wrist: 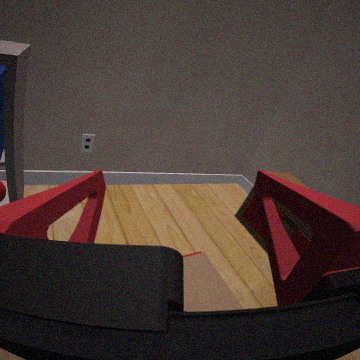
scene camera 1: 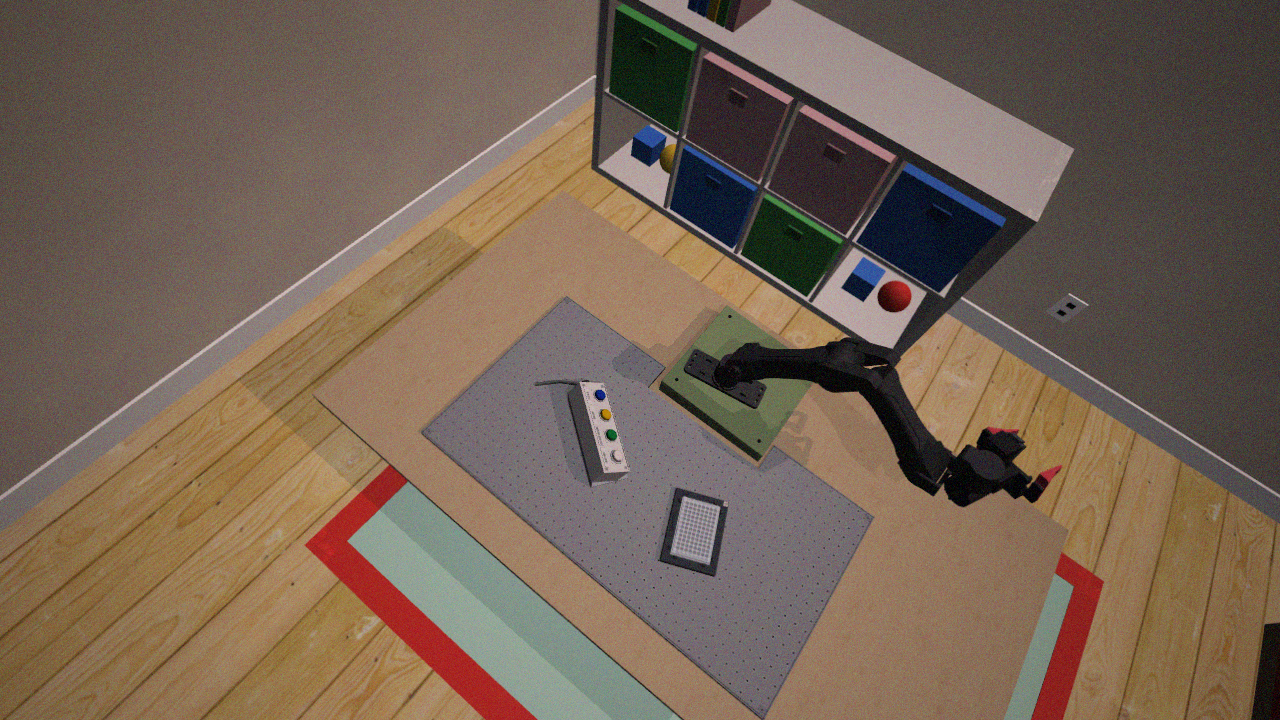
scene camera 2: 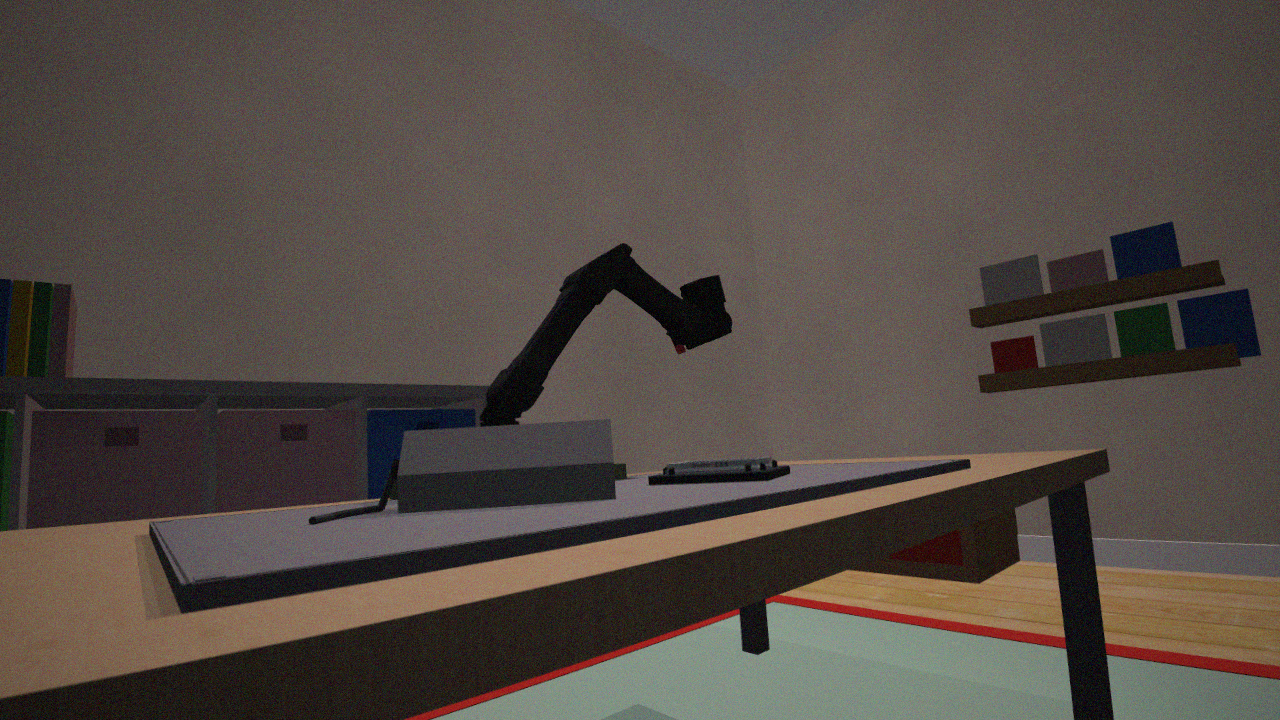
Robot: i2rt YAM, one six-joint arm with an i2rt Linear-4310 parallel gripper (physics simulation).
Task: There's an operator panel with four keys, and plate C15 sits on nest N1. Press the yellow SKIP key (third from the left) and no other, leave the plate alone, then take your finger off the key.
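Places are measured from the arm's base along level axes (x left, y down, z back), in centimetres.
Pixels of known places: gripper, fingertip midpoint: (wrist: 179,178) (scene camera 1: 1038,449); arm's base, origin of the base link: (scene camera 1: 724,379).
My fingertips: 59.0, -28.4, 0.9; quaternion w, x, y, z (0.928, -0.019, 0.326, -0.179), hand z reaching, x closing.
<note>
For each thing: its top centre in the pictures, then the offset to it from my fingertips, as dx, dy, dz. "spot": a spot on its surface instead. Level surfaces: height alone.
- operator panel, middle of its top: (scene camera 2: 510,425) (scene camera 1: 598,423) -78.9, +23.2, -28.6
- white key, middle of its top: (scene camera 1: 617,454) -72.1, +24.1, -32.5
- green key, middle of its top: (scene camera 1: 611,433) -75.6, +24.1, -28.9
- yellow SKIP key, middle of its top: (scene camera 1: 605,413) -79.1, +24.1, -25.3
- blue key, middle of its top: (scene camera 1: 599,393) -82.5, +24.1, -21.7
- white gridded plate C15, middle of its top: (scene camera 2: 719,460) (scene camera 1: 696,528) -49.9, +28.9, -36.9
- dark nest N1, middle of its top: (scene camera 2: 720,463) (scene camera 1: 696,529) -49.9, +29.3, -36.9
- perforated board, its level: dy +31.5
- tan table, its level: dy +32.8
- cable, surface spot: (scene camera 2: 344,514) (scene camera 1: 557,383) spot: -94.1, +31.2, -21.4
The operator panel (scene camera 1: 586,440) (scene camera 2: 506,465) is a pale box on the grey perforated board. In scene camera 1 its keys run in a row: white key (scene camera 1: 615,455), green key (scene camera 1: 611,435), yellow SKIP key (scene camera 1: 605,414) and blue key (scene camera 1: 599,394). The key faces do not show in scene camera 2. The white gridded plate C15 (scene camera 1: 698,530) (scene camera 2: 716,466) sits on the dark nest N1 (scene camera 1: 690,566) (scene camera 2: 707,479). My gripper (scene camera 1: 1038,450) (wrist: 179,178) is wide open and empty, raised well away from the panel and plate, pointing towards the wall. No key shows in the wrist view.
The perforated board (scene camera 1: 501,394) (scene camera 2: 268,546) lies on the tan table (scene camera 1: 966,591) (scene camera 2: 71,573). The arm stands on a green base block (scene camera 1: 716,420) behind the board. A cable (scene camera 1: 554,383) (scene camera 2: 344,514) leaves the panel. A cube shelf (scene camera 1: 1051,183) (wrist: 16,120) stands behind the table.
</note>
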